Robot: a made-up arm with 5 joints. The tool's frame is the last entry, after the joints. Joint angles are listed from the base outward. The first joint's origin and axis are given. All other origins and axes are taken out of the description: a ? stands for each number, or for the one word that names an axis. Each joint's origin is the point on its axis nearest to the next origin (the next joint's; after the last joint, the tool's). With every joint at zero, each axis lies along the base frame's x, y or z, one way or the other. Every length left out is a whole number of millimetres.
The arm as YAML. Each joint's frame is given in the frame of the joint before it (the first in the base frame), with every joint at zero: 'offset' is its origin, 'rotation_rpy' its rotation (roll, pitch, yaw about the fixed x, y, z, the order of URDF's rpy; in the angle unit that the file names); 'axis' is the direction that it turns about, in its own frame. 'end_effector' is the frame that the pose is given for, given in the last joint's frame.
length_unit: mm
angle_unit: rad
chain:
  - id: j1
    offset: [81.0, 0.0, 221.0]
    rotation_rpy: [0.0, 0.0, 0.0]
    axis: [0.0, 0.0, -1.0]
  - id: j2
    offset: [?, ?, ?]
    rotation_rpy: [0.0, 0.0, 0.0]
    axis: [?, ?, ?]
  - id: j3
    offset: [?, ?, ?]
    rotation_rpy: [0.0, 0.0, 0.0]
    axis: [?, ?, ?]
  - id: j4
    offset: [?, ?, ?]
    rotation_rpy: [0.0, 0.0, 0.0]
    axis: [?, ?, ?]
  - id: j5
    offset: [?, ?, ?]
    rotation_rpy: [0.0, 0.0, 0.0]
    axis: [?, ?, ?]
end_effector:
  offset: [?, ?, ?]
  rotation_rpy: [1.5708, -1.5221, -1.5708]
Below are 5 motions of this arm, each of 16 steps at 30 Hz.
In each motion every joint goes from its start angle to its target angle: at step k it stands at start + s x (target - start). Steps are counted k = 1, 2, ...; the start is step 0. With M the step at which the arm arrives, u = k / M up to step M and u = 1 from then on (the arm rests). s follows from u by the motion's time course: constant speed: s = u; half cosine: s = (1 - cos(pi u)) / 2; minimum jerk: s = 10 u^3 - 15 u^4 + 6 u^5.
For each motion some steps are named. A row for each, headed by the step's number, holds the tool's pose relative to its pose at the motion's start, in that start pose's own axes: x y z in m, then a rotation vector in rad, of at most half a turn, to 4 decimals.
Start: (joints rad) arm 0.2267 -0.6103 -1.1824 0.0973 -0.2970
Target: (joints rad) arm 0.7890 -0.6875 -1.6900 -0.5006 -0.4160
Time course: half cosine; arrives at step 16
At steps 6, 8, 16:
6: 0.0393 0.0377 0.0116 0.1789 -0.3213 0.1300
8: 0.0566 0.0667 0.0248 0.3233 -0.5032 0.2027
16: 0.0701 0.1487 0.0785 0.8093 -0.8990 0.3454

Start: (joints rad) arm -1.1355 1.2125 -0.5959 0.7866 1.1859
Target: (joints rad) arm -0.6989 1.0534 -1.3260 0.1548 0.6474
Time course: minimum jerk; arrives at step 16
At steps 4, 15, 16:
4: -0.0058 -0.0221 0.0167 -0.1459 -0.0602 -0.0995
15: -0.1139 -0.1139 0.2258 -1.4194 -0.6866 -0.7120
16: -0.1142 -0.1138 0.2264 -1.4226 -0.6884 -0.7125

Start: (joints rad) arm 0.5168 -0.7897 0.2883 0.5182 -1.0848
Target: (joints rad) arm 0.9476 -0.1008 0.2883 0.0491 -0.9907
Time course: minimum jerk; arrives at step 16
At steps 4, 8, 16:
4: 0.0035 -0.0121 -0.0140 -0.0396 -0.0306 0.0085
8: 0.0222 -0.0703 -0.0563 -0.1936 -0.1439 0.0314
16: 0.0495 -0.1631 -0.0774 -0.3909 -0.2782 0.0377

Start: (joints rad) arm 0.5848 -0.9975 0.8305 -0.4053 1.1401
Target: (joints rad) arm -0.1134 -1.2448 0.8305 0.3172 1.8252
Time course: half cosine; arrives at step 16
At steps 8, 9, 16:
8: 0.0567 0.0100 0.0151 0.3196 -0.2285 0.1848
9: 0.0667 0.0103 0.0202 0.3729 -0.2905 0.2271
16: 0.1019 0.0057 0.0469 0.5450 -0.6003 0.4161

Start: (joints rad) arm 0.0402 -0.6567 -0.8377 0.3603 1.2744
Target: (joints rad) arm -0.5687 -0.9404 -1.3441 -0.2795 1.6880
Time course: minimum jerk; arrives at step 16
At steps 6, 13, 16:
6: 0.0086 -0.0580 0.0308 -0.3646 -0.1499 -0.0515
13: -0.0675 -0.1604 0.1445 -1.3076 -0.0454 -0.2721
16: -0.0772 -0.1634 0.1535 -1.3712 -0.0101 -0.2917

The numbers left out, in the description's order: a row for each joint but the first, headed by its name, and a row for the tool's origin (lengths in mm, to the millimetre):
j2: xyz 19.0 0.0 0.0, axis 0.0 1.0 0.0
j3: xyz 27.0 0.0 109.0, axis 0.0 1.0 0.0
j4: xyz 204.0 0.0 8.0, axis 0.0 1.0 0.0
j5: xyz 37.0 0.0 0.0, axis -1.0 0.0 0.0
tool: xyz 0.0 0.0 0.0

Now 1 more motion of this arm.
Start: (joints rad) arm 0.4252 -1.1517 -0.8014 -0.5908 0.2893
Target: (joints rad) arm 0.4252 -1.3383 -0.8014 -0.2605 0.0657
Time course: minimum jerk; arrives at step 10
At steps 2, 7, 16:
2: 0.0027 -0.0007 -0.0012 0.0019 0.0081 -0.0130
7: 0.0402 -0.0099 -0.0140 0.0176 0.1191 -0.1869
16: 0.0483 -0.0119 -0.0158 0.0185 0.1428 -0.2232

